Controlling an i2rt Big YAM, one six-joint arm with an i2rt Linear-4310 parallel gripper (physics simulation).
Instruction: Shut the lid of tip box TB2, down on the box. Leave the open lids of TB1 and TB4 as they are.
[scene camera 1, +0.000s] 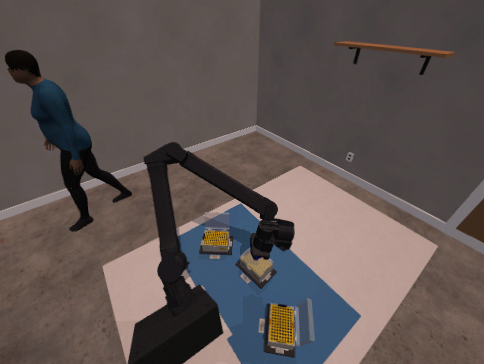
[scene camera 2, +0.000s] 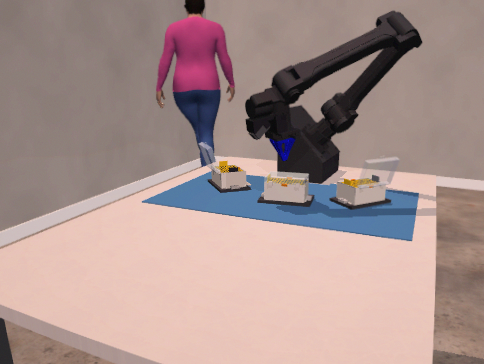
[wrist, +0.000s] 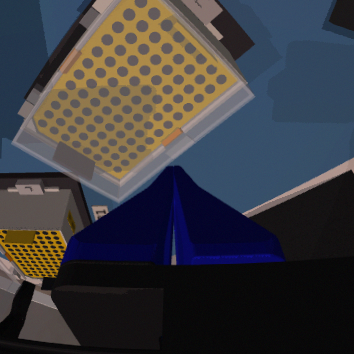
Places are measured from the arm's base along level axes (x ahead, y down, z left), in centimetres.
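Where they show: gripper, fingertip midpoint: (scene camera 1: 255, 259) (scene camera 2: 284, 160) (wrist: 173, 176); arm's base at its link origin: (scene camera 1: 183, 303) (scene camera 2: 313, 139).
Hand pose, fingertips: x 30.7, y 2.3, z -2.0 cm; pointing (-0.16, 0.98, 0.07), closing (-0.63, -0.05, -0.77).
Note:
Each offset is from my fingertips to the top centre of the thing. "*": to the spot under its first point. Level surfaces: height alone.
The middle tip box, taken as TB2 {* dx -2.1, dy +5.0, dz -0.3 cm} (scene camera 1: 251, 271) (scene camera 2: 286, 193) (wrist: 125, 85), stands on a dark base; its label is unreadable. Its clear lid {* dx +2.7, dy +4.0, dz +4.3 cm} (scene camera 2: 295, 176) (wrist: 215, 116) lies over the yellow tip rack, down on the box as far as can be seen; a small gap cannot be ruled out. My gripper (scene camera 1: 256, 258) (scene camera 2: 285, 159) (wrist: 173, 176) is shut and empty, blue fingertips pointing down, just above the lid's height near one edge. Contact does not show. The other two boxes, one at the back left (scene camera 1: 216, 242) (scene camera 2: 361, 193) and one in front (scene camera 1: 281, 325) (scene camera 2: 229, 180), have lids standing open.
The boxes stand on a blue mat {dy +11.7 cm} (scene camera 1: 220, 290) (scene camera 2: 350, 222) on a pale table {dy +12.0 cm} (scene camera 1: 360, 235) (scene camera 2: 210, 280). In the wrist view, another box {dx -4.5, dy +4.2, dz +23.0 cm} (wrist: 32, 252) is at the lower left. People stand beyond the table in both scene views. A wooden shelf (scene camera 1: 395, 48) hangs on the wall.

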